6 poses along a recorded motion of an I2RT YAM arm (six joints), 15 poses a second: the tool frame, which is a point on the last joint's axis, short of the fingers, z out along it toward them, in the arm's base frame.
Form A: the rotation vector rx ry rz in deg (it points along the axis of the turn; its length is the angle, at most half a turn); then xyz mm.
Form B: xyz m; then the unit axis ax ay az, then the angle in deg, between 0 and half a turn. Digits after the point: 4 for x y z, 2 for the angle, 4 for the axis.
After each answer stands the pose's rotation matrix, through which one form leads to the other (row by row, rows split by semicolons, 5 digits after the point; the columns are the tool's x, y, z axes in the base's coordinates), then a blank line. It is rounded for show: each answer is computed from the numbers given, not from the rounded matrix.
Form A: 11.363 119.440 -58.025 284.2 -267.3 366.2
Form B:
0.2842 -0.2673 0.3662 0.0853 0.8962 -0.4354 133.27
-0.67323 0.44578 0.58994; -0.18821 0.66825 -0.71973; -0.71508 -0.59558 -0.36599

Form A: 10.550 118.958 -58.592 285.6 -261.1 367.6
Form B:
0.2856 -0.2611 0.3676 0.0793 0.8943 -0.4405 133.02
-0.67172 0.44132 0.59500; -0.20270 0.66304 -0.72062; -0.71254 -0.60466 -0.35592

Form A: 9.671 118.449 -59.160 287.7 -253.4 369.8
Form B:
0.2877 -0.2534 0.3698 0.0728 0.8922 -0.4456 132.75
-0.66994 0.43634 0.60065; -0.21810 0.65768 -0.72103; -0.70966 -0.61405 -0.34544

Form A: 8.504 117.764 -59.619 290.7 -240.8 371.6
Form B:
0.2907 -0.2408 0.3716 0.0643 0.8903 -0.4507 132.27
-0.66570 0.42929 0.61037; -0.23780 0.65327 -0.71881; -0.70732 -0.62366 -0.33279

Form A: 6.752 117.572 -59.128 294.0 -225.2 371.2
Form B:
0.2940 -0.2252 0.3712 0.0512 0.8922 -0.4487 131.78
-0.66184 0.41079 0.62706; -0.25845 0.66016 -0.70526; -0.70368 -0.62884 -0.33075

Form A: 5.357 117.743 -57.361 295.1 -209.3 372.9
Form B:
0.2951 -0.2093 0.3729 0.0409 0.8982 -0.4376 131.08
-0.65437 0.39068 0.64744; -0.26902 0.67991 -0.68217; -0.70671 -0.62056 -0.33981

